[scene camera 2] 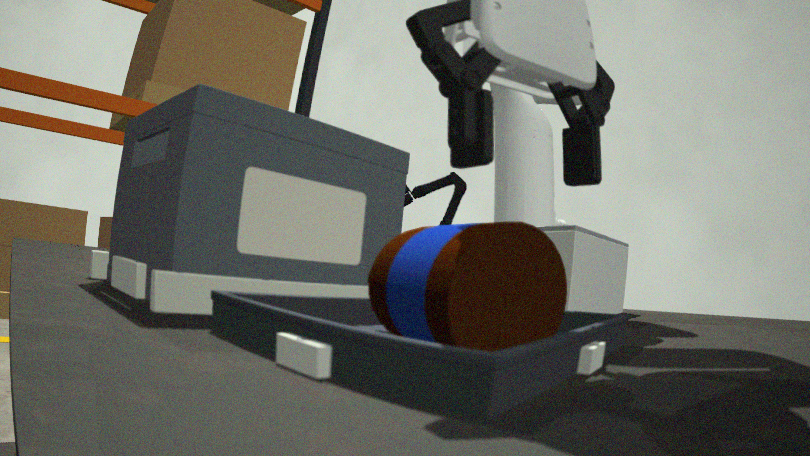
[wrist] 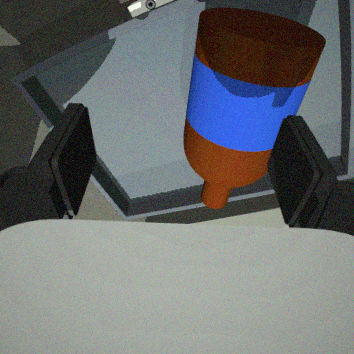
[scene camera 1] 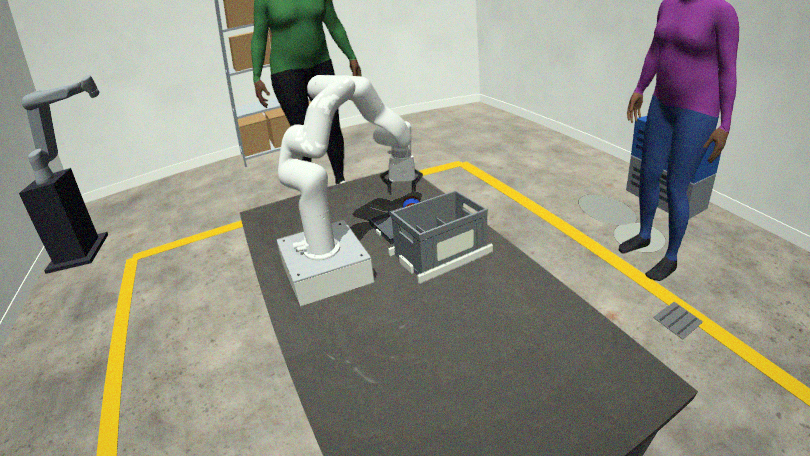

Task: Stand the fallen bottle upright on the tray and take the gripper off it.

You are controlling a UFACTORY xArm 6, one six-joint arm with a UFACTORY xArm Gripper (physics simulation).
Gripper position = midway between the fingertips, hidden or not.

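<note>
You'd find my gripper (scene camera 2: 533, 176), (wrist: 184, 135), (scene camera 1: 401, 193) here, and there's a brown bottle (scene camera 2: 487, 286) as well.
</note>
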